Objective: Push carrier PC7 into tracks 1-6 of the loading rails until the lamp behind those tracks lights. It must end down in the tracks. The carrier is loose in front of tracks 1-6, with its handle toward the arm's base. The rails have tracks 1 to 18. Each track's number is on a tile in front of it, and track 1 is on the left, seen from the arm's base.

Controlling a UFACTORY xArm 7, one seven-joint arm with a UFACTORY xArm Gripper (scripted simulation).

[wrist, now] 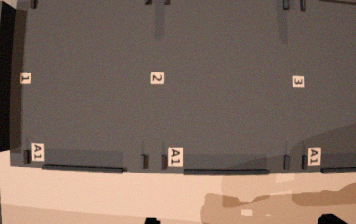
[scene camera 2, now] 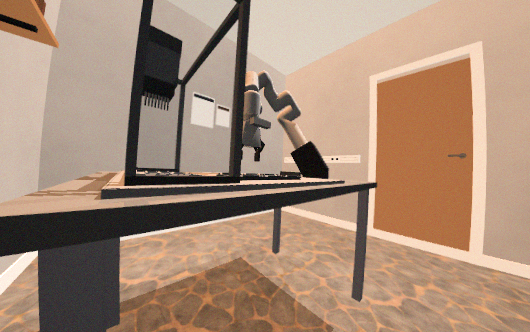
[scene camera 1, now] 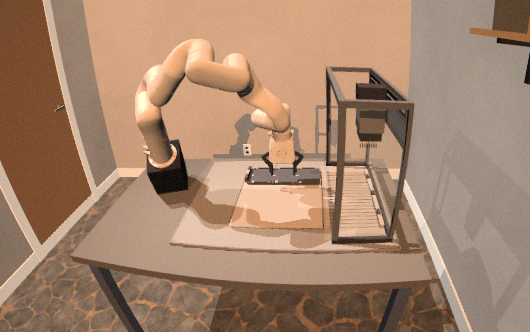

Labels:
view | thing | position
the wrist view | carrier PC7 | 206, 95
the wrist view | tan sheet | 35, 188
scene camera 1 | gripper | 283, 173
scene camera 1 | carrier PC7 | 284, 175
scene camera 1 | tan sheet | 266, 206

